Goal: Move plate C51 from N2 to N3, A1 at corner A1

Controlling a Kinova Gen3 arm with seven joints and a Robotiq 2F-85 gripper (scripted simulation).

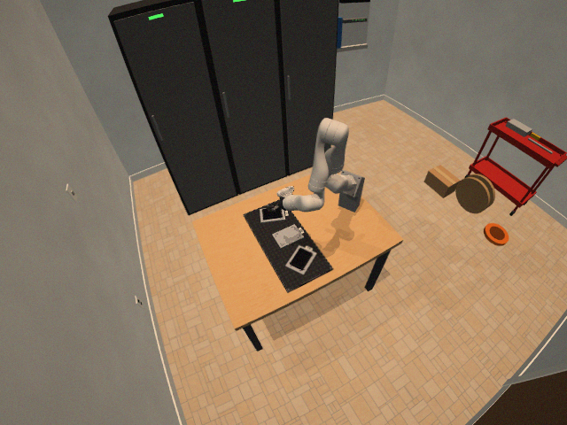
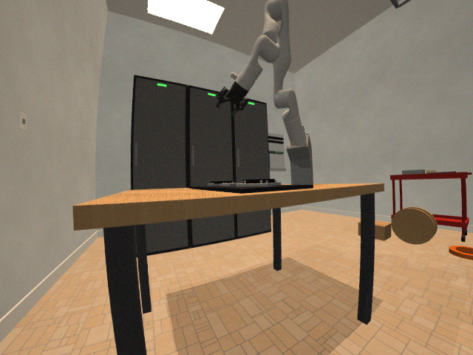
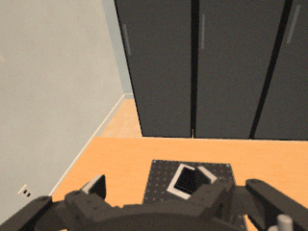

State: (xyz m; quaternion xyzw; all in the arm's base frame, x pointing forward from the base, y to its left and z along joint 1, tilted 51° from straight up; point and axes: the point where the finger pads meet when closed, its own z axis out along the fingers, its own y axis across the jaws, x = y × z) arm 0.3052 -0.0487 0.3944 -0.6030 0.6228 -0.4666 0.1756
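The plate nest N2 lies 4 cm ahead of my hand, 23 cm to the right of it and 35 cm below it. The rest, counted from my hand: landing nest N3 (6 cm behind, 4 cm to the right, 35 cm below).
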